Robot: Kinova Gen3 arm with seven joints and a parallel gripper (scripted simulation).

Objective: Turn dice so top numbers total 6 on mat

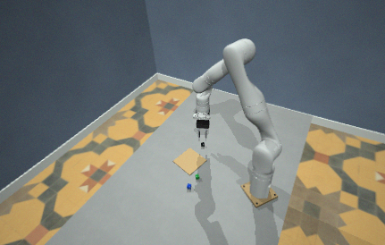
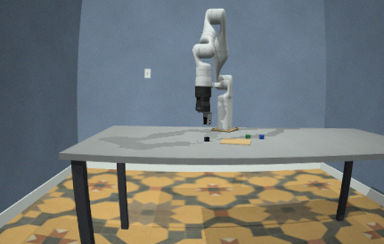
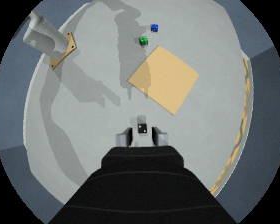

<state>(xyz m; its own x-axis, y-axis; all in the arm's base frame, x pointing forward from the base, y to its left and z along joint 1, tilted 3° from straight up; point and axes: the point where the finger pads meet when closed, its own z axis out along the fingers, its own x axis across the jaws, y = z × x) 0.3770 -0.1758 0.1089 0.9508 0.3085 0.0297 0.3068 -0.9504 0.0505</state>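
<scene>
Now: hand 9 cm above the black die. From my hand the other things lie so: blue die 5 cm behind, 30 cm to the left, 9 cm below; then green die 6 cm behind, 23 cm to the left, 9 cm below; then tan mat 2 cm ahead, 14 cm to the left, 9 cm below.
</scene>
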